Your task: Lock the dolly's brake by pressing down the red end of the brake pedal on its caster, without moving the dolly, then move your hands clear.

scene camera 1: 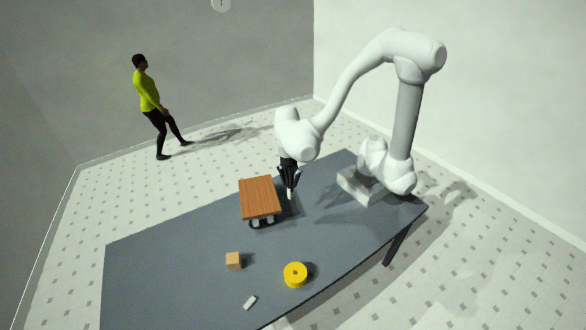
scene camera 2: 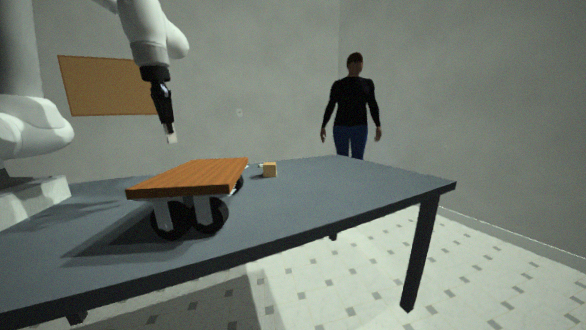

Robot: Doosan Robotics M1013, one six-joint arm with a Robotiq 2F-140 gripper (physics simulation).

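Where they show: gripper, between the fingertips: [scene camera 1: 290, 197] [scene camera 2: 172, 142]; arm's base, origin of its link: [scene camera 1: 367, 175].
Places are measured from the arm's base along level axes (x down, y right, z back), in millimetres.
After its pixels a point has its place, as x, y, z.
Note:
The dolly [scene camera 1: 259, 196] @[-37, 117, -668] [scene camera 2: 192, 176] @[-37, 216, -653] has an orange-brown wooden deck and black wheels on pale caster forks. It stands on the dark grey table [scene camera 1: 165, 250] @[88, 86, -1245] [scene camera 2: 310, 200] @[88, 194, -970], its deck about level. The brake pedal and its red end do not show in either view. My gripper [scene camera 1: 289, 196] @[-103, -26, -548] [scene camera 2: 172, 140] @[-103, -26, -548] is shut with nothing between its fingers. It points down and hangs above the level of the deck, beside the dolly on the robot base's side in scene camera 1. It is apart from the dolly.
A wooden cube [scene camera 1: 233, 261] @[28, -159, -907] [scene camera 2: 269, 169] @[51, -111, -899] stands on the table. A yellow disc with a centre hole [scene camera 1: 295, 278] @[32, -352, -691] and a small white block [scene camera 1: 250, 302] @[76, -350, -901] lie near the table's edge. One person in a yellow top [scene camera 1: 146, 95] and one in a black top [scene camera 2: 354, 102] stand beyond the table.

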